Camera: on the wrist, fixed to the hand. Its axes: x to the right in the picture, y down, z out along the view.
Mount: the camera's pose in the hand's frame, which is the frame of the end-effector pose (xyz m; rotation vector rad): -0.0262 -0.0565 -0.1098 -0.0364 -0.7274 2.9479
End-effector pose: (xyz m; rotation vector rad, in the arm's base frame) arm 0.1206 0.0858 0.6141 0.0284 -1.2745 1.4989
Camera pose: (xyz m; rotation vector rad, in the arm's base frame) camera 0.2351 0.1333 0.5901 0.8353 0.3988 -1.2423
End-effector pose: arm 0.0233 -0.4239 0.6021 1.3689 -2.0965 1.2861
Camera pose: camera 0.0629 -0.3269 0.6725 1.3485 1.2713 -0.1340
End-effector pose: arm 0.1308 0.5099 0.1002 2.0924 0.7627 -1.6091
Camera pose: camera 0.1726 0.6154 0.1556 0.3725 -1.7092 -0.0360
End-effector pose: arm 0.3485 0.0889 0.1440 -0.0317 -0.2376 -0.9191
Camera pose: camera 0.3094 0.0610 0.0273 -0.5647 -0.4916 2.0818
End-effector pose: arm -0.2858 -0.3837 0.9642 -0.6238 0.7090 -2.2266
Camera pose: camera -0.3631 -0.2973 0.9142 0.0883 0.3580 0.7381
